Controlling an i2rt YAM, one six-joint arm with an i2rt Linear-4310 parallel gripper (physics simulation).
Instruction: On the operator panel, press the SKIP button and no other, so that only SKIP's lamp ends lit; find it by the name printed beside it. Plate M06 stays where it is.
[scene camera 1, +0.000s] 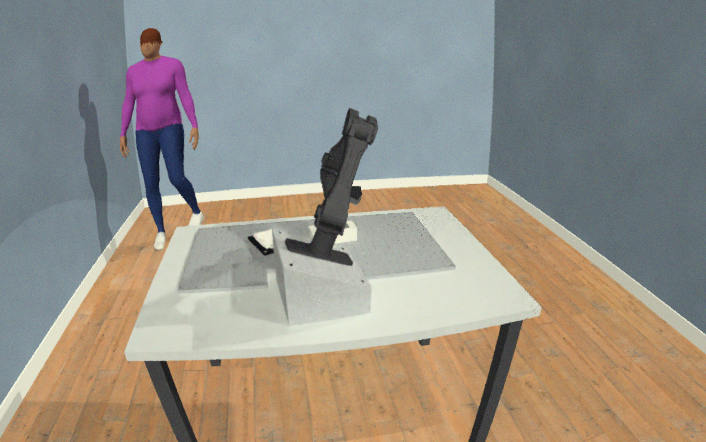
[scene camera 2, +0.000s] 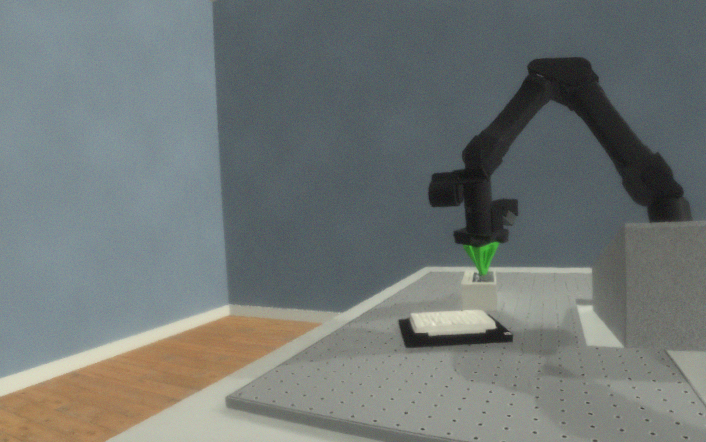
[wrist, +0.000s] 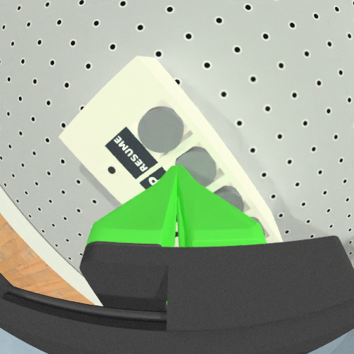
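Where they show: gripper, fingertip midpoint: (scene camera 2: 483, 274); arm's base, link origin: (scene camera 1: 318, 253) (scene camera 2: 675, 247).
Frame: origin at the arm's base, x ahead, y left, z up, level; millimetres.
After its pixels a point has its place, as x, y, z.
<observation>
The cream operator panel (scene camera 1: 348, 232) {294, -176, -85} (scene camera 2: 478, 298) {327, -43, -98} (wrist: 102, 107) stands on the grey board. In the wrist view a round grey button (wrist: 161, 129) sits beside the RESUME label (wrist: 131, 153). A second grey button (wrist: 197, 165) has a dark label (wrist: 153, 178) mostly hidden by the fingers; its name cannot be read. Two more buttons show partly behind them. A small dark dot (wrist: 111, 170) beside RESUME is unlit. My green gripper (scene camera 2: 484, 273) {319, -145, -68} (wrist: 176, 174) is shut and empty, its tips over the panel beside the second button. A white plate (scene camera 2: 452, 321) {361, 126, -97} (scene camera 1: 264, 238) {359, 128, -97} lies on a black holder; its name is unreadable.
The black holder (scene camera 2: 416, 341) {410, 184, -113} (scene camera 1: 257, 245) {338, 158, -112} is on the perforated grey board (scene camera 1: 406, 244) {203, -369, -121} (scene camera 2: 364, 380) {451, 315, -122} (wrist: 300, 165), near the panel. The arm's grey base block (scene camera 1: 328, 291) {-145, 9, -40} (scene camera 2: 661, 286) {63, 121, -41} stands at the table's near side. A person in a purple top (scene camera 1: 157, 93) stands beyond the table.
</observation>
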